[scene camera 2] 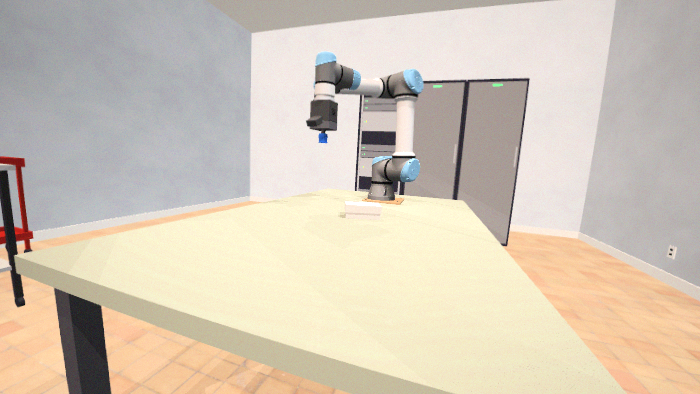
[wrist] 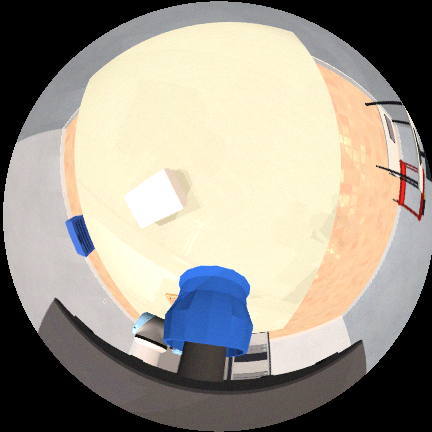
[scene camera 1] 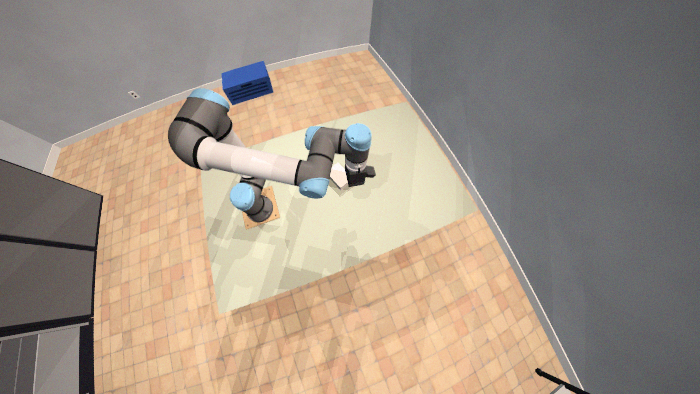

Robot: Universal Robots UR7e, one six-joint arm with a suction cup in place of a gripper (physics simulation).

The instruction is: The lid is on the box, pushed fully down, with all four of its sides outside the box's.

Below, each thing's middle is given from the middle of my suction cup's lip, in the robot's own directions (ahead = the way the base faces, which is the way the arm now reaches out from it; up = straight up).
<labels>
The white lid [wrist: 158, 196] is 40 mm behind my suction cup, 160 mm to the left of it and 240 mm below it.
</labels>
